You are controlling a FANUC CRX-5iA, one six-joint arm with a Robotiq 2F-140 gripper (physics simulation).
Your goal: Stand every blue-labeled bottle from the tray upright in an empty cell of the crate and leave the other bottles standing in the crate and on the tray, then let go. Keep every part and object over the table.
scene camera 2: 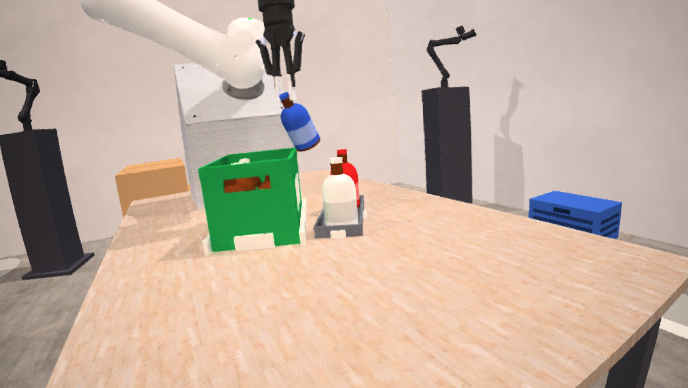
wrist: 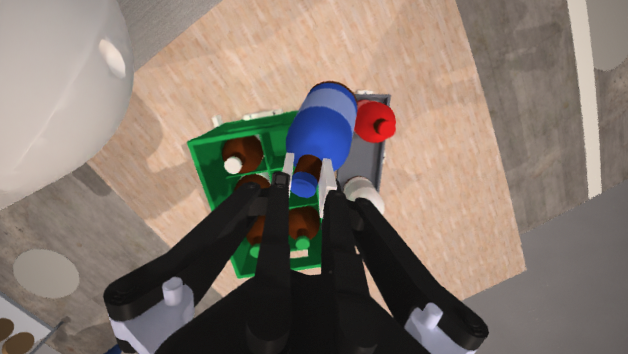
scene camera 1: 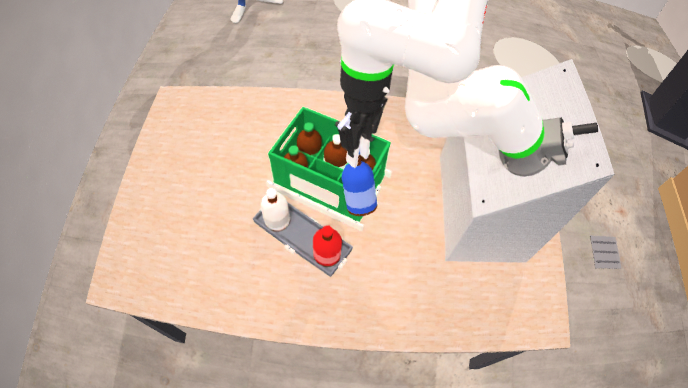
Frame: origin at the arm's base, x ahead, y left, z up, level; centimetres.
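Where they show: gripper, fingertip midpoint: (scene camera 2: 286,101) (wrist: 306,168) (scene camera 1: 357,159); arm's base at its link origin: (scene camera 1: 528,148).
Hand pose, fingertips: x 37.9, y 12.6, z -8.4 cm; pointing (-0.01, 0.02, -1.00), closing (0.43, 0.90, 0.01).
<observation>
Each offset is from my fingertips to the top centre of the thing. Level surfaces: height alone.
My gripper (scene camera 1: 358,154) (scene camera 2: 286,92) (wrist: 306,168) is shut on the neck of the blue-labeled bottle (scene camera 1: 359,189) (scene camera 2: 300,126) (wrist: 321,122). The bottle hangs tilted, its base swung out towards the tray side, above the level of the green crate's rim. The green crate {dx +9.0, dy -2.1, dz -12.4 cm} (scene camera 1: 281,173) (scene camera 2: 250,215) (wrist: 199,165) holds several brown bottles with white or green caps. The held bottle and the fingers hide part of its cells. A white bottle {dx +19.3, dy +7.9, dz -13.9 cm} (scene camera 1: 275,212) (scene camera 2: 340,197) (wrist: 364,192) and a red bottle {dx +2.3, dy +12.8, dz -13.9 cm} (scene camera 1: 327,247) (scene camera 2: 350,172) (wrist: 372,120) stand at opposite ends of the grey tray (scene camera 1: 300,235) (scene camera 2: 325,232) (wrist: 364,155).
The tray lies close beside the crate on the wooden table {dz -29.9 cm} (scene camera 1: 200,280) (scene camera 2: 350,310) (wrist: 425,165). The robot's grey pedestal (scene camera 1: 510,230) (scene camera 2: 220,140) stands at the table's right in scene camera 1. White brackets sit along the bases of the crate and the tray.
</observation>
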